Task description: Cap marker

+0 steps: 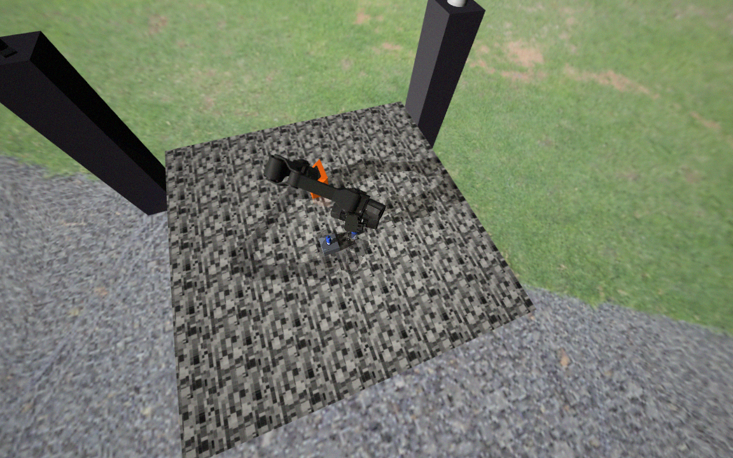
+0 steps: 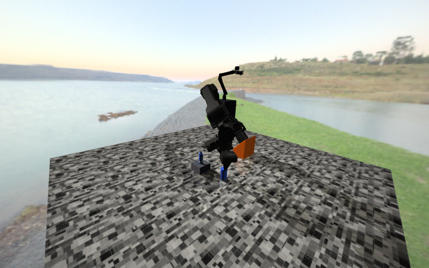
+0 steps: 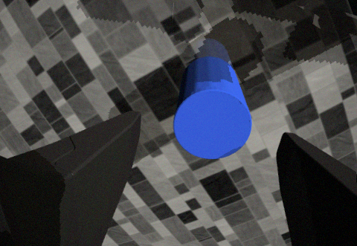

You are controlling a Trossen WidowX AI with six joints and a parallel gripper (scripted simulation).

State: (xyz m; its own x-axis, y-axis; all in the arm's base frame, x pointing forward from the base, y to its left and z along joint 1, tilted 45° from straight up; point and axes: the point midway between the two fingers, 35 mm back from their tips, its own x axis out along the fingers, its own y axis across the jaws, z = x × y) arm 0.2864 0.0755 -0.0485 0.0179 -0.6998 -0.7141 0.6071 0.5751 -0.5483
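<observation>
My gripper tip is now 30 mm above the blue cap.
</observation>
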